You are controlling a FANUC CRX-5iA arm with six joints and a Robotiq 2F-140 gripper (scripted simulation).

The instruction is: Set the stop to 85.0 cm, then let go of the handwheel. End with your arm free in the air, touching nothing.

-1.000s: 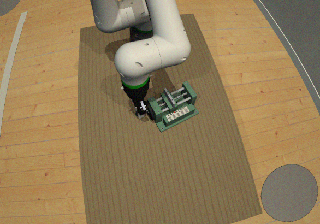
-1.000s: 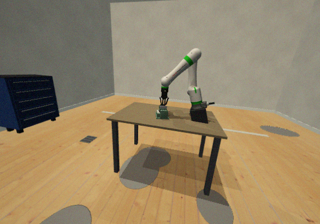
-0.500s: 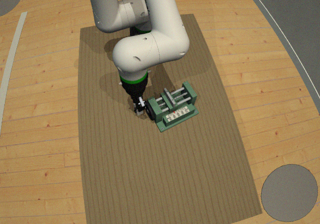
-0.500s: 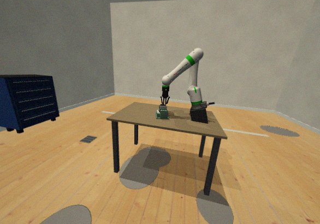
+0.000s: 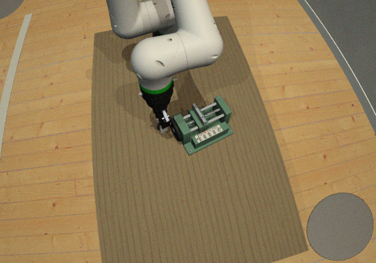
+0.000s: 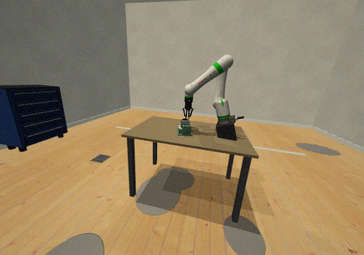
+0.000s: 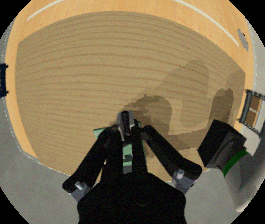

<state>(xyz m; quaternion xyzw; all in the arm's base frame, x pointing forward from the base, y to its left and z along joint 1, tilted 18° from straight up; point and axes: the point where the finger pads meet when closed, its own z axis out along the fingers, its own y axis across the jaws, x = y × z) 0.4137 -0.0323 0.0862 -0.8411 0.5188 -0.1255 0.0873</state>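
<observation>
The stop block is 20 mm behind my hand, 140 mm to the left of it and 10 mm below it.
</observation>
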